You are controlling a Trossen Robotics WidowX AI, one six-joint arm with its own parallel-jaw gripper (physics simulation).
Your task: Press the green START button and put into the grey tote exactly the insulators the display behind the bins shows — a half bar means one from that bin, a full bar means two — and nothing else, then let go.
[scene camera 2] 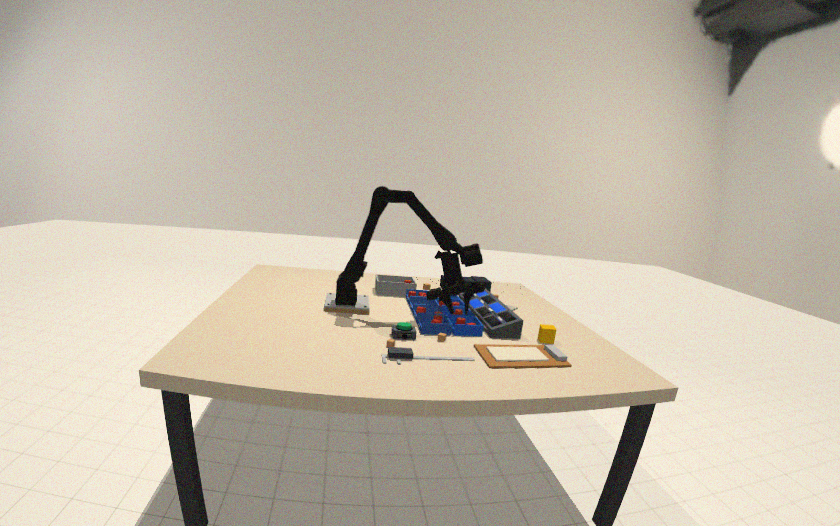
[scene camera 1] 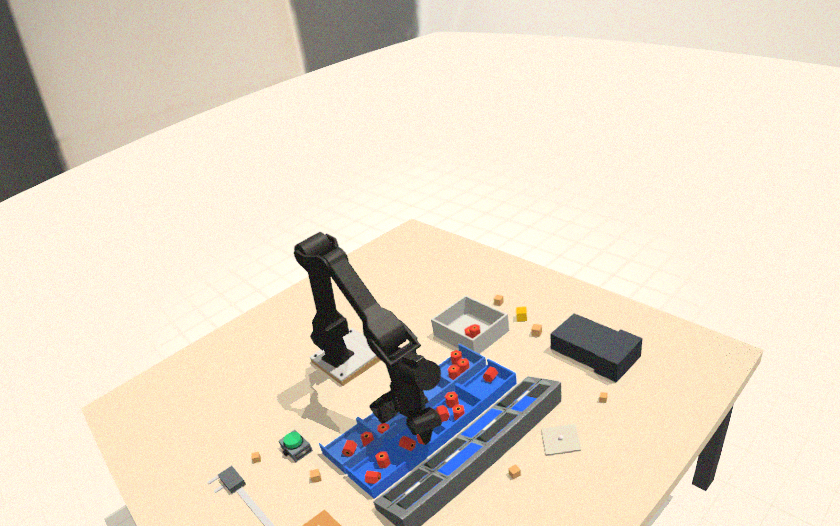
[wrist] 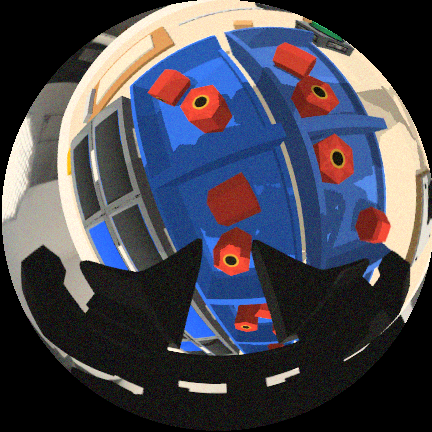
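My gripper points down low over the blue bins. Its fingers are partly open and hold nothing. In the wrist view a red hexagonal insulator shows between the fingertips, in a middle bin of the display-side row; a second insulator lies beside it. The grey tote has red on its floor, at least one insulator. The green START button is at the bins' near end. The display shows two long blue bars and a shorter one.
A dark box and a yellow cube stand beyond the tote and display. Small orange cubes are scattered around. A caliper and a clipboard lie near one table edge. A pale square plate lies behind the display.
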